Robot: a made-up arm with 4 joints. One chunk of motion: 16 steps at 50 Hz.
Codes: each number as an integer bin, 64 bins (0 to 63) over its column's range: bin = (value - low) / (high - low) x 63, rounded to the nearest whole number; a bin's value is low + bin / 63 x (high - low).
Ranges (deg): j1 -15..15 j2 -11..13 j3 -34..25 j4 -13..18
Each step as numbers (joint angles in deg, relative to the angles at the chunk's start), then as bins.
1 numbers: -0.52 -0.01 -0.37 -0.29
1 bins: 30 29 36 26
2 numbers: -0.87 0.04 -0.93 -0.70
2 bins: 30 29 35 25
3 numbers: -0.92 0.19 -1.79 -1.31
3 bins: 30 29 34 24
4 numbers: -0.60 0.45 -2.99 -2.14
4 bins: 30 30 33 22
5 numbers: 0.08 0.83 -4.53 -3.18
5 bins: 32 31 31 20
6 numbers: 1.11 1.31 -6.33 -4.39
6 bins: 34 32 30 17
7 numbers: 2.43 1.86 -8.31 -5.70
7 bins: 37 34 27 15
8 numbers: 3.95 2.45 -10.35 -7.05
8 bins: 40 35 25 12
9 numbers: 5.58 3.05 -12.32 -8.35
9 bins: 43 37 23 9
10 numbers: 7.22 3.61 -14.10 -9.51
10 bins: 47 38 21 7
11 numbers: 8.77 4.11 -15.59 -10.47
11 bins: 50 40 20 5
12 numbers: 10.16 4.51 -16.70 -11.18
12 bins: 53 41 18 4
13 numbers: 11.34 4.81 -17.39 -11.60
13 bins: 55 42 18 3
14 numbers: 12.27 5.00 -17.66 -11.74
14 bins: 57 42 17 3
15 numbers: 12.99 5.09 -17.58 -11.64
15 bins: 59 42 18 3
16 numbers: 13.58 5.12 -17.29 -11.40
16 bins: 60 42 18 3
